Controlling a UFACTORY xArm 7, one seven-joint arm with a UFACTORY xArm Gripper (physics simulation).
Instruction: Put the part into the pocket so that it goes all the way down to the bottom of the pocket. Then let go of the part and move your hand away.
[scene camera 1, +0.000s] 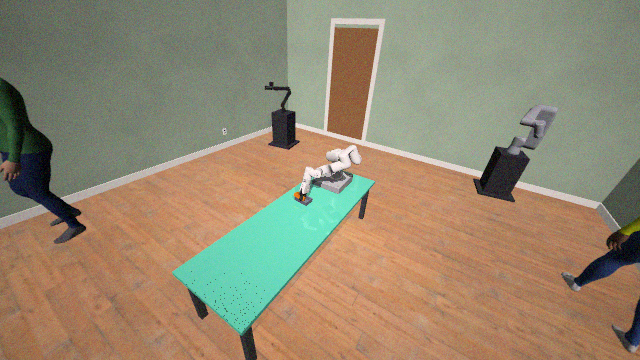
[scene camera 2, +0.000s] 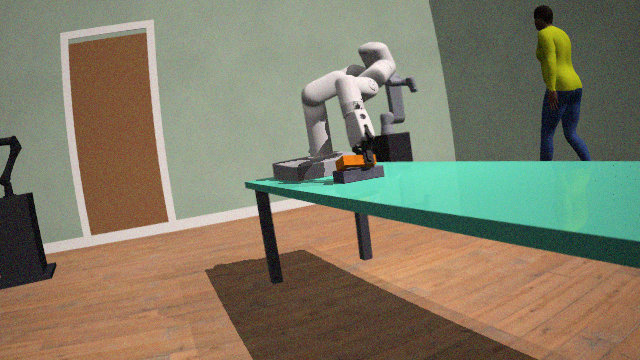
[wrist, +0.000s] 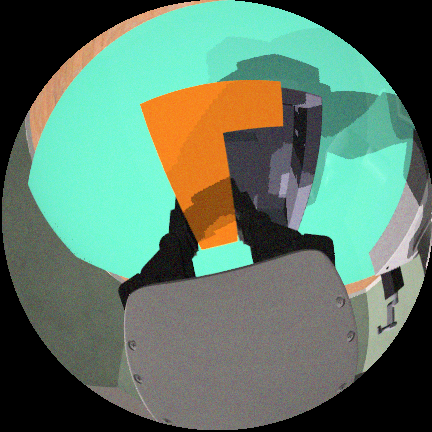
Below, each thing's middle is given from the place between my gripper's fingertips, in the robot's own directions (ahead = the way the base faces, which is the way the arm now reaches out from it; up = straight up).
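There is an orange L-shaped block (wrist: 185, 125), and my hand is 20 mm below it, 30 mm to the left of it and 20 mm past it.
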